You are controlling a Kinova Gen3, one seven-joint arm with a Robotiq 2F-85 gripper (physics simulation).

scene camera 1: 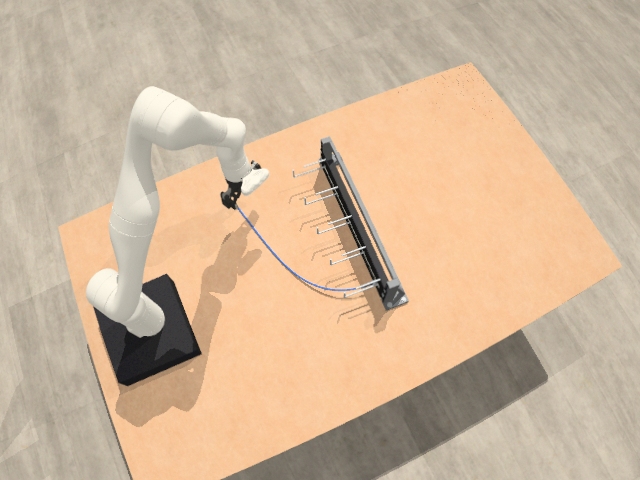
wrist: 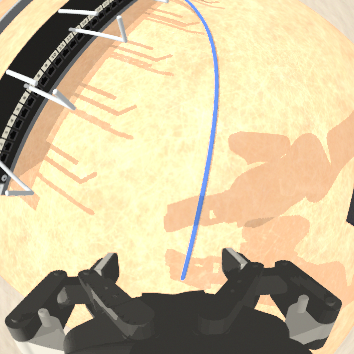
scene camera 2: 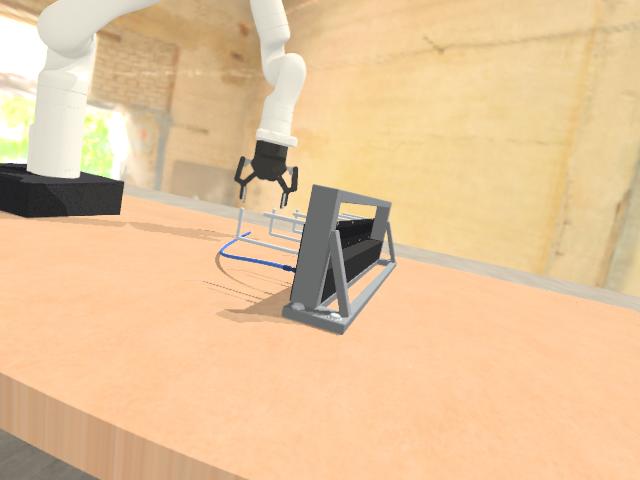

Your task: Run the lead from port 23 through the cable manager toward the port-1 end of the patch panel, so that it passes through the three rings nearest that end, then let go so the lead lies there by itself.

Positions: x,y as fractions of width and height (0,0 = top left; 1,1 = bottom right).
My gripper (scene camera 2: 0.41,0.43) is open and holds nothing. Also in view: a panel frame (scene camera 1: 0.62,0.61).
My gripper shows as well in the wrist view (wrist: 0.48,0.74).
